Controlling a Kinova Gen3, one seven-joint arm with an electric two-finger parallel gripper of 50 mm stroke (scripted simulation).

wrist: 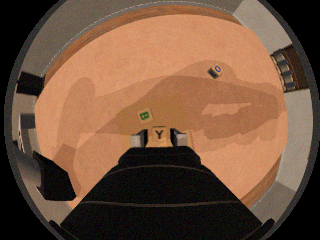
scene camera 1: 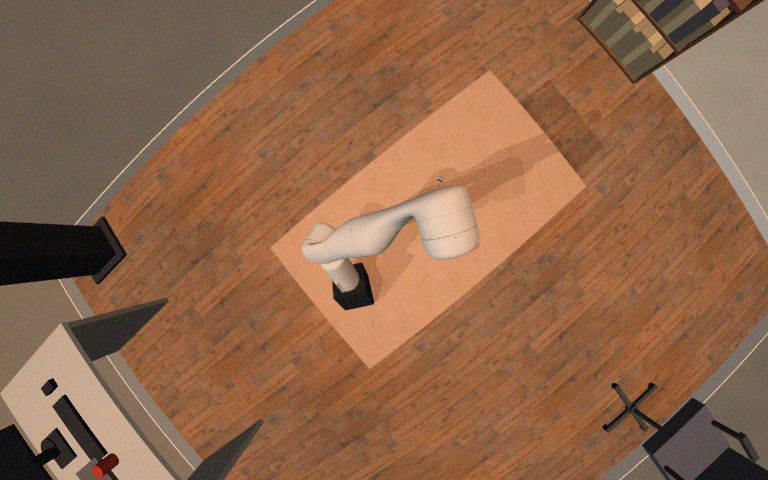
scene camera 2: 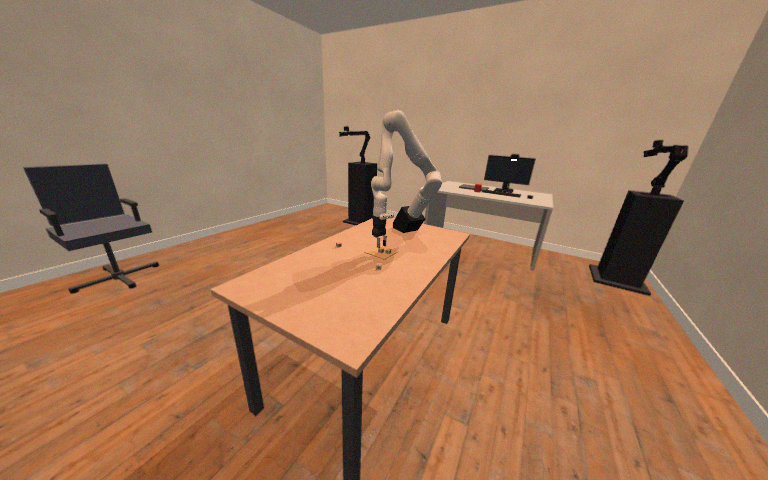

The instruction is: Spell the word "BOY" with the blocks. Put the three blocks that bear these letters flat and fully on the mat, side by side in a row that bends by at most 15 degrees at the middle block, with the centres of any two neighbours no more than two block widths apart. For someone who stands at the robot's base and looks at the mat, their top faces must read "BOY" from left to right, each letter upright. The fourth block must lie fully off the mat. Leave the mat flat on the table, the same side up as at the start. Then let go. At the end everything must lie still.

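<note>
What you'd see in the pictures is my gripper, and there's a tan mat in there as well.
</note>
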